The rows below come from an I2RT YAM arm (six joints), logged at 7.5 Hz.
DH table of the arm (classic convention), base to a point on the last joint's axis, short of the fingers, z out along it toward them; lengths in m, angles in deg. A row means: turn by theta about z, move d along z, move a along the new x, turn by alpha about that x. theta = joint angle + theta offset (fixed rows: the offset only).
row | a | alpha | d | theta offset
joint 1 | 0.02 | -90 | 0.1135 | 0
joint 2 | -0.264 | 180 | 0 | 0
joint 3 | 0.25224 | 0 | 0 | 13.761
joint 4 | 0.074 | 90 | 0 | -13.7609
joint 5 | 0 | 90 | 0 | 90
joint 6 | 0 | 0 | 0.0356 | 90
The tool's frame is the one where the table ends.
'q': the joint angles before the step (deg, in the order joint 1, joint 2, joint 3, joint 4, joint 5, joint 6). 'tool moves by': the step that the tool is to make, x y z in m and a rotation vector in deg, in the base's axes. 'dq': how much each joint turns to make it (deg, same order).
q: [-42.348 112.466 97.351 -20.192 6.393 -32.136]
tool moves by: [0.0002 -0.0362 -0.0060 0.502 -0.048 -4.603]
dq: [-3.054 6.254 7.871 -2.077 1.031 1.231]
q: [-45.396 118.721 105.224 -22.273 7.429 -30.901]
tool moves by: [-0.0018 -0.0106 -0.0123 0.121 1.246 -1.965]
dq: [-0.917 1.912 0.424 0.537 1.324 -0.034]
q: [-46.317 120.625 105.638 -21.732 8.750 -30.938]
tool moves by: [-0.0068 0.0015 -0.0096 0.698 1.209 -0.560]
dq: [-0.431 -0.951 -3.191 0.939 0.344 -0.240]
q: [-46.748 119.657 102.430 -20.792 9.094 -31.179]
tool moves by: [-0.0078 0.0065 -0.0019 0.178 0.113 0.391]
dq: [-0.182 -2.324 -3.861 1.380 -0.475 -0.326]
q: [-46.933 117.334 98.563 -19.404 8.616 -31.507]
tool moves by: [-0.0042 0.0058 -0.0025 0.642 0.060 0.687]
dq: [0.053 -1.482 -2.572 0.592 -0.742 -0.086]
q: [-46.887 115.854 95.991 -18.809 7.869 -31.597]
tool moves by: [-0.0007 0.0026 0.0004 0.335 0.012 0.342]
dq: [0.132 -0.500 -0.544 -0.213 -0.302 0.041]
